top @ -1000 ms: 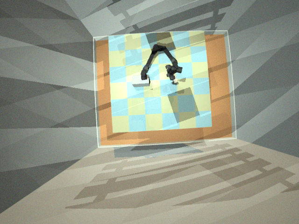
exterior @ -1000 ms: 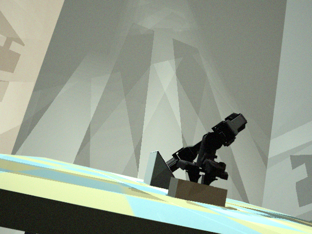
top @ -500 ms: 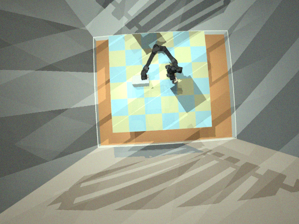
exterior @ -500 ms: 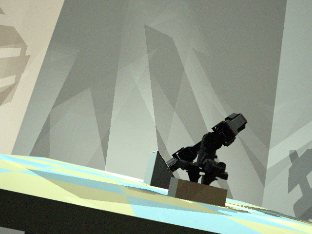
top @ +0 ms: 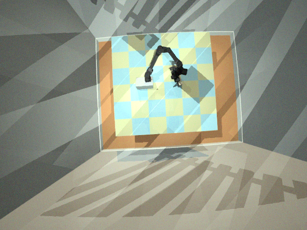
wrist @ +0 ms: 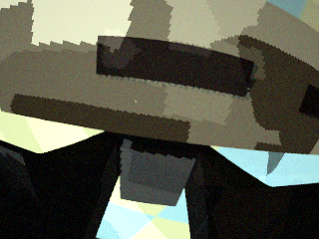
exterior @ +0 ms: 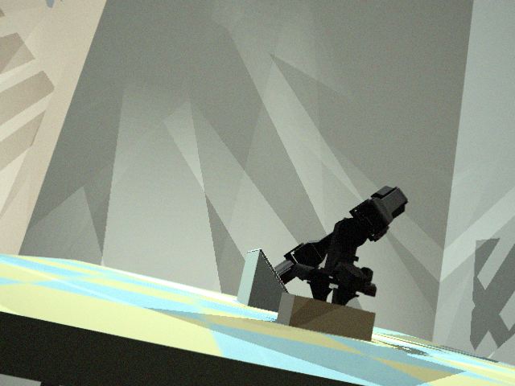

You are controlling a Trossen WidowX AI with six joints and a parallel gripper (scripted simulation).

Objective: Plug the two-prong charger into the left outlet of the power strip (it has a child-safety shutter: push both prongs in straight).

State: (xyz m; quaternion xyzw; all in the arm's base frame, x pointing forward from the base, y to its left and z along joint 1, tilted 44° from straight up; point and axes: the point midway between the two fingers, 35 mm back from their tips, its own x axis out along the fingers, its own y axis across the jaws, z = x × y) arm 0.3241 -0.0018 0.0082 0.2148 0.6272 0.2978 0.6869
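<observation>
My gripper tip is now 2 cm short of the dark charger and 1 cm below it.
</observation>
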